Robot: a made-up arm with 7 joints.
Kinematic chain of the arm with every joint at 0, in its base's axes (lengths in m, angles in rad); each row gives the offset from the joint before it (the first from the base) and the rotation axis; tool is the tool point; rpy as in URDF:
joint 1: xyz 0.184 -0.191 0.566 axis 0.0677 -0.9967 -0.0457
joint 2: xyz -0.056 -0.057 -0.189 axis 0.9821 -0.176 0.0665
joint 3: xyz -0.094 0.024 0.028 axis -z
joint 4: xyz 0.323 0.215 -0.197 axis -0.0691 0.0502 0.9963
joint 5: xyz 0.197 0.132 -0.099 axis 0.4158 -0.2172 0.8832
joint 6: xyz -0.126 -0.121 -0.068 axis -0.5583 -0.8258 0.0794
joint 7: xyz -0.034 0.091 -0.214 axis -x
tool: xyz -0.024 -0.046 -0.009 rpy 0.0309 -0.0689 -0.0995
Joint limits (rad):
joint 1: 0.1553..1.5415
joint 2: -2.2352..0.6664
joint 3: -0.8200..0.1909
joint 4: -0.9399..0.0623
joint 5: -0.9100..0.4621
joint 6: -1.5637..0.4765
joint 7: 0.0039..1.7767
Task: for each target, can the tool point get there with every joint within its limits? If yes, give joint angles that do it. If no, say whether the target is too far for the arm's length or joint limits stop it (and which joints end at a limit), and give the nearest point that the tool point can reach.
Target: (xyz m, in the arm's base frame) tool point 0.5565 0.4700 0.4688
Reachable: yes | joints 0.9288 0.2027 -0.4612 -0.7938 -0.7393 -1.0371 0.7121
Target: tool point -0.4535 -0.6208 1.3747
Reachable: no: joint limits stop it (at a limit: joint 2, joint 3, joint 4, joint 5, joint 6, joint 7) | nearest point 0.0982 -0.8622 0.6985 | short by 0.905 m
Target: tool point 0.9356 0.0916 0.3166
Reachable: yes | joints 1.1817 -0.2637 -0.5391 -0.6050 -0.2359 0.2660 1.5697
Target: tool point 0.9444 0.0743 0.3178
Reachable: yes | joints 1.2176 -0.2322 -0.4213 -0.2590 -0.2176 -0.0377 0.1483
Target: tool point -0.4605 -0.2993 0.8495
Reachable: no: joint limits stop it (at a limit: joint 1, joint 2, joint 3, joint 4, joint 7) | nearest point -0.1722 -0.7041 0.2519 | short by 0.777 m
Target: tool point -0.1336 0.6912 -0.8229
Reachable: no: too far | nearest point 0.0675 0.2628 -0.2790 | short by 0.721 m
